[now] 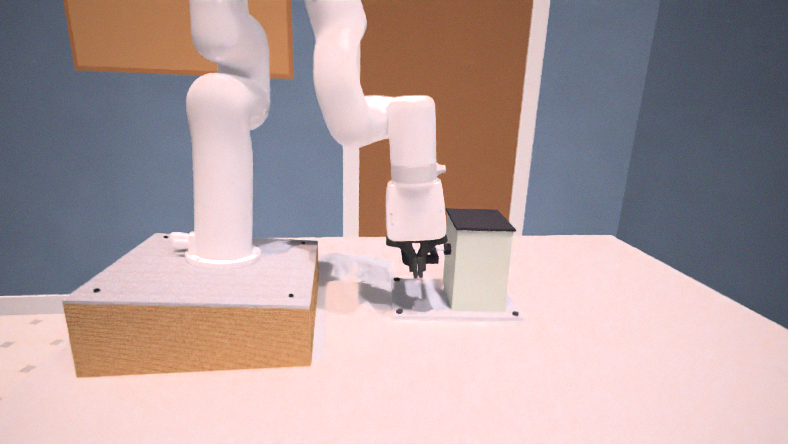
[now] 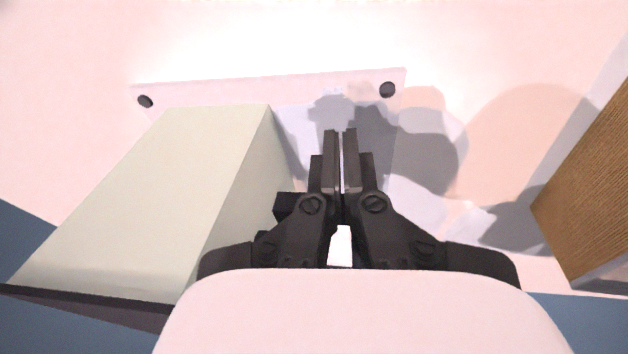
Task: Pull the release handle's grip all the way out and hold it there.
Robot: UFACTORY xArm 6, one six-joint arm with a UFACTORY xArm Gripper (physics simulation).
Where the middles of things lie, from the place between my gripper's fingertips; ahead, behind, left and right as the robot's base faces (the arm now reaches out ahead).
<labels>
Right now the base plate (image 1: 412,299) is 8 cm ahead of my hand, 8 cm to the left of it and 8 cm below it.
</labels>
